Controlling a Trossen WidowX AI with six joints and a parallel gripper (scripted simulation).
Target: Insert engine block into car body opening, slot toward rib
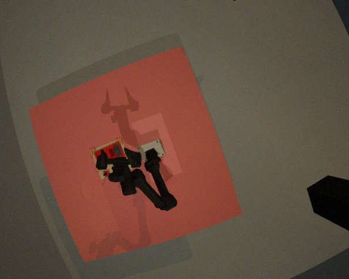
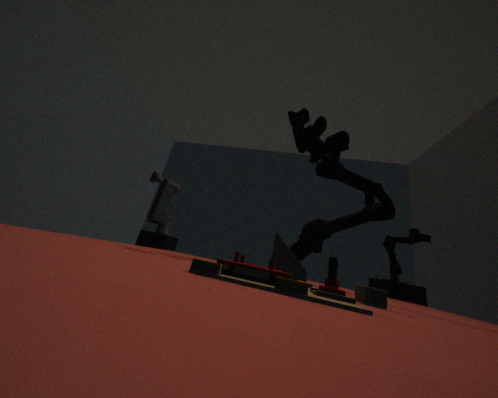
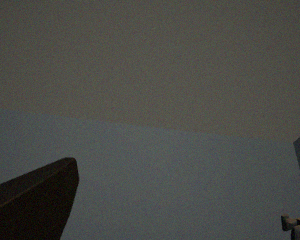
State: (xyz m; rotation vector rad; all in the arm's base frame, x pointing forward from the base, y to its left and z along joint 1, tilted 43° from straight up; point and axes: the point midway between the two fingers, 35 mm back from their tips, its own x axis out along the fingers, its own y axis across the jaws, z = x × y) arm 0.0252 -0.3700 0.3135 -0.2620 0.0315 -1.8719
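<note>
My gripper tip is 570 mm above the engine block, 220 mm short of it and 190 mm to the right of it.
</note>
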